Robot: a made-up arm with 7 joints.
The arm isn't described. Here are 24 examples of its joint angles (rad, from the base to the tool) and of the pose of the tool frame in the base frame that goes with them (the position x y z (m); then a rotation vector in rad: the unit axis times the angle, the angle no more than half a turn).
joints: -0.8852 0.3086 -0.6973 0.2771 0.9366 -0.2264 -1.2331
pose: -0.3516 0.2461 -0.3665 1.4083 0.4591 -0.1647
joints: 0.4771 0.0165 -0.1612 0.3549 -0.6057 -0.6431 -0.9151
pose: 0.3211 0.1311 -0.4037 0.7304 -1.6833 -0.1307
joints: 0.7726 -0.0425 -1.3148 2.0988 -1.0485 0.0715 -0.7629
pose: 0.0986 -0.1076 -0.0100 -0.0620 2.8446 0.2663
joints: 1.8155 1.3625 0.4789 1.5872 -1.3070 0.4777 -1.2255
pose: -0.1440 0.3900 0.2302 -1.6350 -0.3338 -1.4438
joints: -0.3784 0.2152 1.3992 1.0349 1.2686 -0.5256 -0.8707
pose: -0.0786 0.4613 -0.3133 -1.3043 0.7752 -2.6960
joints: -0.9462 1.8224 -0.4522 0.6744 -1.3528 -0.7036 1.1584
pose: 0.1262 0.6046 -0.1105 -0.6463 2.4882 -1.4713
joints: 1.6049 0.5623 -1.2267 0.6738 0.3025 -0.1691 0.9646
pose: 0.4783 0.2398 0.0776 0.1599 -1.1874 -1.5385
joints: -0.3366 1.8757 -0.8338 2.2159 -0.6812 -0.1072 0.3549
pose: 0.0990 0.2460 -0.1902 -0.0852 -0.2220 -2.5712
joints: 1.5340 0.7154 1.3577 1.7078 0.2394 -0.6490 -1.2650
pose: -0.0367 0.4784 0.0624 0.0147 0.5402 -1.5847
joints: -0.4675 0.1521 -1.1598 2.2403 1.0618 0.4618 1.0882
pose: 0.0438 -0.0598 -0.1156 -2.8482 -0.2559 -0.3226
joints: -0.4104 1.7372 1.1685 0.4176 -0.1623 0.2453 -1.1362
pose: 0.1181 0.6131 0.1556 2.8133 -0.5474 0.7691
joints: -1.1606 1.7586 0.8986 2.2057 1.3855 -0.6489 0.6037
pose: 0.2337 0.1641 -0.0575 -1.1431 -1.6777 -1.2079
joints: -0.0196 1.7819 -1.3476 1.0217 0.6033 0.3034 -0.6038
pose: 0.0519 0.5661 -0.1571 1.4865 0.2082 -0.9138
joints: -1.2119 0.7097 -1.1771 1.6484 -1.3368 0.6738 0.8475
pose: -0.2738 0.0729 -0.2216 -0.7423 0.6035 -2.1321
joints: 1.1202 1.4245 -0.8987 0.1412 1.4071 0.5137 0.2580
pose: 0.1080 0.6499 -0.0239 0.4072 -1.0516 1.0746
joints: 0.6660 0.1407 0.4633 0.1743 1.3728 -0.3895 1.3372
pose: 0.3514 0.2342 -0.3741 -0.9700 -2.1616 0.9291
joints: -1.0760 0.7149 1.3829 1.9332 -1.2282 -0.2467 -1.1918
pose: 0.0921 0.4260 -0.0081 -2.2426 1.2137 1.2898
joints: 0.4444 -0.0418 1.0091 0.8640 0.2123 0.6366 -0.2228
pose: 0.2910 0.3085 -0.3371 -0.1260 -0.5183 1.2033
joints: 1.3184 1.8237 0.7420 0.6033 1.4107 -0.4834 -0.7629
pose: -0.1887 0.5687 0.1744 0.0467 1.4641 -1.6172
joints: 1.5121 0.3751 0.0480 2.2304 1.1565 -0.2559 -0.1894
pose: 0.0602 0.1693 0.2266 1.0932 2.2842 0.1841
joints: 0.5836 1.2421 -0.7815 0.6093 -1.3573 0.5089 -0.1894
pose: 0.2437 0.5475 -0.1546 2.0446 0.5074 -1.5423
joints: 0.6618 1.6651 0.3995 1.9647 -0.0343 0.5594 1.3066
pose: 0.1243 0.2499 0.2432 1.0639 -0.9693 -1.1381
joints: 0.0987 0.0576 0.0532 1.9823 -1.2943 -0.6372 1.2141
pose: 0.2764 0.1599 -0.0888 0.6447 -0.9041 -2.0791
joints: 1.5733 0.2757 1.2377 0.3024 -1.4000 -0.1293 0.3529
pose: 0.4691 0.3569 0.0295 0.3517 -1.6968 -0.0218
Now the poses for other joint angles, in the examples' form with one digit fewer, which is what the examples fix.
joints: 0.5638 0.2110 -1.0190 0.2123 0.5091 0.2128 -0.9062
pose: 0.303 0.196 -0.420 1.126 -0.635 -0.235
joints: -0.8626 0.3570 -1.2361 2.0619 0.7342 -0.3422 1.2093
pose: -0.078 -0.055 -0.177 -2.529 -0.887 -0.025
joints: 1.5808 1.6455 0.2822 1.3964 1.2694 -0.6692 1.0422
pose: -0.103 0.416 0.274 -1.046 2.074 1.066
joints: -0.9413 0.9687 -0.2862 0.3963 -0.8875 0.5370 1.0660
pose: -0.187 0.534 -0.270 0.082 1.859 -0.671
